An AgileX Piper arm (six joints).
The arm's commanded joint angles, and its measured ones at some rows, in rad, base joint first. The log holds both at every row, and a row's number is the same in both.
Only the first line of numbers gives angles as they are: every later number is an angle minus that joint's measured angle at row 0.
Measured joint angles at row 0:
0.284, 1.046, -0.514, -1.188, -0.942, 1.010
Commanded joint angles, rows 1 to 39:
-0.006, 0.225, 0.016, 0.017, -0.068, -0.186
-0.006, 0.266, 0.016, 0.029, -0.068, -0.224
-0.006, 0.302, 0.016, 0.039, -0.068, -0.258
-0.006, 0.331, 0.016, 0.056, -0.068, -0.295
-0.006, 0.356, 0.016, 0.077, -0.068, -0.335
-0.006, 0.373, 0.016, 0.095, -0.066, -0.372
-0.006, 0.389, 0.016, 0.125, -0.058, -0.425
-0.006, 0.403, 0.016, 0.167, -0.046, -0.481
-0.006, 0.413, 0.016, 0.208, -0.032, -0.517
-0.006, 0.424, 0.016, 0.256, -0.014, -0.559
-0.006, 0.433, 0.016, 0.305, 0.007, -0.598
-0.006, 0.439, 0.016, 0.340, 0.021, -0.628
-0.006, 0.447, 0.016, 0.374, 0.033, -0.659
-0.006, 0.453, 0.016, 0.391, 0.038, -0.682
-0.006, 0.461, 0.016, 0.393, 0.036, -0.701
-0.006, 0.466, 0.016, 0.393, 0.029, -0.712
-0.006, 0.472, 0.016, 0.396, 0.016, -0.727
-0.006, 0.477, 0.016, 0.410, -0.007, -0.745
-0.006, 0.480, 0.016, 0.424, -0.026, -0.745
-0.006, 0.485, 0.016, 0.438, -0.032, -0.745
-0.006, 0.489, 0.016, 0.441, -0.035, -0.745
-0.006, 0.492, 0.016, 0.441, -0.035, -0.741
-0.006, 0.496, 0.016, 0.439, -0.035, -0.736
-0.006, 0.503, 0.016, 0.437, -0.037, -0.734
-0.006, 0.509, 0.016, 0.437, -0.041, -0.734
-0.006, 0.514, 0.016, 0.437, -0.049, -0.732
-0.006, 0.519, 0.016, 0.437, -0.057, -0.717
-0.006, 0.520, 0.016, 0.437, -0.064, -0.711
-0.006, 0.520, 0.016, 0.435, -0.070, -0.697
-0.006, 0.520, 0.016, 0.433, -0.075, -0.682
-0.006, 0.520, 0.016, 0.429, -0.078, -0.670
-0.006, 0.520, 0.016, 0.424, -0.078, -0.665
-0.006, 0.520, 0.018, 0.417, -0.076, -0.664
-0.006, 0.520, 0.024, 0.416, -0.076, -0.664
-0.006, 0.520, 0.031, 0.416, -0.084, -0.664
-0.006, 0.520, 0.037, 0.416, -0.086, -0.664
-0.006, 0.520, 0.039, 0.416, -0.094, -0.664
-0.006, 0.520, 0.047, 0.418, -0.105, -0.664
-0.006, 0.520, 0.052, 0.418, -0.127, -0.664
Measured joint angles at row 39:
0.000, 0.518, 0.030, 0.423, -0.071, -0.673
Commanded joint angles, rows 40 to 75:
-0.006, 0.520, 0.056, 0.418, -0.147, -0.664
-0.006, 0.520, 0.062, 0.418, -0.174, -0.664
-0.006, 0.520, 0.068, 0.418, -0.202, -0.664
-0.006, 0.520, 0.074, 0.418, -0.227, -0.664
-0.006, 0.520, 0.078, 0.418, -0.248, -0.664
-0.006, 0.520, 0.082, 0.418, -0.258, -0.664
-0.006, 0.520, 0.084, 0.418, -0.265, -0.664
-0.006, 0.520, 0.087, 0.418, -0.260, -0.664
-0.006, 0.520, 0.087, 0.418, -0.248, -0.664
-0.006, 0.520, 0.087, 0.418, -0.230, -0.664
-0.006, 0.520, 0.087, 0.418, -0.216, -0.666
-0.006, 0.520, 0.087, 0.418, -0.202, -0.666
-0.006, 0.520, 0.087, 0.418, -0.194, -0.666
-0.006, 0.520, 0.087, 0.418, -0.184, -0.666
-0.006, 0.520, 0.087, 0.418, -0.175, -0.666
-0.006, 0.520, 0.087, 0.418, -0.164, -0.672
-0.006, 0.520, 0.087, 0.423, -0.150, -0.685
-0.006, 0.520, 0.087, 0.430, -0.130, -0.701
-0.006, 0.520, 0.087, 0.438, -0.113, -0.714
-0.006, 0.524, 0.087, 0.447, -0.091, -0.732
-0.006, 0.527, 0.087, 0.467, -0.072, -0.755
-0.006, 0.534, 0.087, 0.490, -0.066, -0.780
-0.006, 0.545, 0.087, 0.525, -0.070, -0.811
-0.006, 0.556, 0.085, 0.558, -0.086, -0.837
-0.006, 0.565, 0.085, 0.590, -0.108, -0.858
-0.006, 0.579, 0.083, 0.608, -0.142, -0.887
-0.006, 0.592, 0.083, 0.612, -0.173, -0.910
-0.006, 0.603, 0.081, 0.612, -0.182, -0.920
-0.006, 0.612, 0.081, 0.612, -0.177, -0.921
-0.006, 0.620, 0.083, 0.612, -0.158, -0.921
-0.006, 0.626, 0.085, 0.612, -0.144, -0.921
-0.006, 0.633, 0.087, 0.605, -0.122, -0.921
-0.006, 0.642, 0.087, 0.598, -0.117, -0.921
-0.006, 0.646, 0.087, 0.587, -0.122, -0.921
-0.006, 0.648, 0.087, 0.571, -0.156, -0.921
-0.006, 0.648, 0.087, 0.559, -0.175, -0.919
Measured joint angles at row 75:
0.000, 0.642, 0.080, 0.596, -0.123, -0.908
